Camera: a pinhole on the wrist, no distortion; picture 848 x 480 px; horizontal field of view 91.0 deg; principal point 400.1 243.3 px. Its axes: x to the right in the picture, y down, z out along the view. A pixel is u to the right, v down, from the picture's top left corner.
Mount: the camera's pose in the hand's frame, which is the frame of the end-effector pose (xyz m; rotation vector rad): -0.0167 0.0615 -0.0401 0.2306 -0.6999 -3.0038
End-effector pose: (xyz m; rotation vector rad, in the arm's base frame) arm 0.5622 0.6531 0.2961 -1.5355 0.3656 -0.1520
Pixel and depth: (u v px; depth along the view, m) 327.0 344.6 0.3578
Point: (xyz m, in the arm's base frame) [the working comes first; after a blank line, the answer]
In the camera's frame: -0.0628 0.0870 0.3578

0.6399 0.9682 0.1524
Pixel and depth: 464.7 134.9 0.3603
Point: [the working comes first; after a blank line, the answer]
In the camera's frame: 0.0559 -0.0937 0.3603

0.4770 0.9242 0.0172
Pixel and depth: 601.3 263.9 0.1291
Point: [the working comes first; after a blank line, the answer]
In the camera's frame: 0.0623 0.0064 0.1291

0.4785 0.7541 0.2031
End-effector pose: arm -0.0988 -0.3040 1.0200 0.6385 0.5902 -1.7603
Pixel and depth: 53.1 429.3 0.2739
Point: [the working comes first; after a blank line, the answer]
In the camera's frame: -0.2281 0.1223 0.2739

-0.0880 -0.6367 1.1089
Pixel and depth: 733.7 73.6 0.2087
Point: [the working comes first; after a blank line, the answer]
In the camera's frame: 0.1671 -0.0850 0.2087

0.1487 -0.2672 1.2130
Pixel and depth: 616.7 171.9 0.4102
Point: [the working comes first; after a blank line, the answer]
In the camera's frame: 0.2132 -0.0703 0.4102

0.2127 -0.3528 1.3906
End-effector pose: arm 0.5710 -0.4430 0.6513 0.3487 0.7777 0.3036
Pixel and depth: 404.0 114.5 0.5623
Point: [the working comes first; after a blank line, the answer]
In the camera's frame: 0.0053 -0.1738 0.5623

0.7083 -0.1443 1.1638
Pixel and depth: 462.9 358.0 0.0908
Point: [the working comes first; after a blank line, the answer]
In the camera's frame: 0.0137 0.0250 0.0908

0.5667 -0.4000 0.7437
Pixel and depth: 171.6 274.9 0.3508
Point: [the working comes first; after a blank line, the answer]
In the camera's frame: -0.1924 0.0266 0.3508

0.8467 -0.2705 0.8657
